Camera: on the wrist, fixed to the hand. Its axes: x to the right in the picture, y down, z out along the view.
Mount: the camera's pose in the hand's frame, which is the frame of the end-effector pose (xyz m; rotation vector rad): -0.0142 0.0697 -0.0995 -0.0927 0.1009 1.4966
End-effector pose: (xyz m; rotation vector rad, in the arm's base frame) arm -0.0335 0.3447 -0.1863 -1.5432 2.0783 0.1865
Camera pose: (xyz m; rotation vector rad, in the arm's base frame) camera -0.1283 0.3387 -0.1093 0.2714 2.8599 0.7139
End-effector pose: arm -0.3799 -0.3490 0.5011 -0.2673 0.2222 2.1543
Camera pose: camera -0.4192 -0.4248 0.4135 0.2094 -0.3351 -2.5711
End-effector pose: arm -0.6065 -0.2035 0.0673 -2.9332 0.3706 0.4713
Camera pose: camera -0.6093 -0.2854 0.1581 1.8933 -2.2212 -0.3705
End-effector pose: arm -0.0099 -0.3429 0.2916 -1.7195 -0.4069 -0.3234
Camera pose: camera 0.0091 -0.4532 0.2422 -1.6426 0.9894 0.6665
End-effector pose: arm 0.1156 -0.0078 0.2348 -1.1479 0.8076 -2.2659
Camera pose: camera 0.0506 -0.0199 0.1319 -0.1729 1.2133 -1.0015
